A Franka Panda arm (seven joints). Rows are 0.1 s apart.
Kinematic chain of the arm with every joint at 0, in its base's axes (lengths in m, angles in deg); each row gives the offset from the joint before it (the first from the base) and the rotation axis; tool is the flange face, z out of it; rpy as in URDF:
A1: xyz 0 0 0.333 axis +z
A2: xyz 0 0 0 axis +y
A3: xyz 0 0 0.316 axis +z
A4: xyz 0.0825 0 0 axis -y
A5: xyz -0.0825 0 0.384 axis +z
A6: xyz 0 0 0 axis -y
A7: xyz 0.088 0 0 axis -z
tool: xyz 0 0 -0.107 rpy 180 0 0
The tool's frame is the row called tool.
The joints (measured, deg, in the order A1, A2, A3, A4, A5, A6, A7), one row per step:
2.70 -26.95 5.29 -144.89 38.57 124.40 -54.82
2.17 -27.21 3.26 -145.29 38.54 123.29 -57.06
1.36 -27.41 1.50 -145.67 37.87 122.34 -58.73
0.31 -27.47 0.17 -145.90 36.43 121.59 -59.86
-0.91 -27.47 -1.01 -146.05 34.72 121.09 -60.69
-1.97 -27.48 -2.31 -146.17 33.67 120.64 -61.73
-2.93 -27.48 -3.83 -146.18 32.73 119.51 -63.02
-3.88 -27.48 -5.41 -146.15 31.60 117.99 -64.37
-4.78 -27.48 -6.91 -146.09 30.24 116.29 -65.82
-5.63 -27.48 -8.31 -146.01 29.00 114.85 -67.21
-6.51 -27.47 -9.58 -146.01 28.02 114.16 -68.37
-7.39 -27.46 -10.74 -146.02 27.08 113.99 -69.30
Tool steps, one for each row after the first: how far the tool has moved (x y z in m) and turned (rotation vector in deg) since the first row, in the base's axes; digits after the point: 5 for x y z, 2 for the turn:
-0.00062 -0.01737 -0.00207 0.80 -0.04 0.15
-0.00162 -0.03509 -0.00469 1.00 0.04 0.01
-0.00252 -0.05193 -0.00735 0.39 0.22 -0.19
-0.00339 -0.06931 -0.00969 -0.53 0.37 -0.67
-0.00467 -0.08598 -0.01145 -0.84 0.36 -1.26
-0.00725 -0.10241 -0.01325 -0.76 0.68 -1.43
-0.01107 -0.11862 -0.01538 -0.65 1.26 -1.31
-0.01577 -0.13368 -0.01766 -0.68 1.93 -0.80
-0.02046 -0.14786 -0.01950 -0.69 2.42 -0.39
-0.02460 -0.16201 -0.02114 -0.77 2.50 -0.59
-0.02834 -0.17603 -0.02233 -1.04 2.33 -1.17

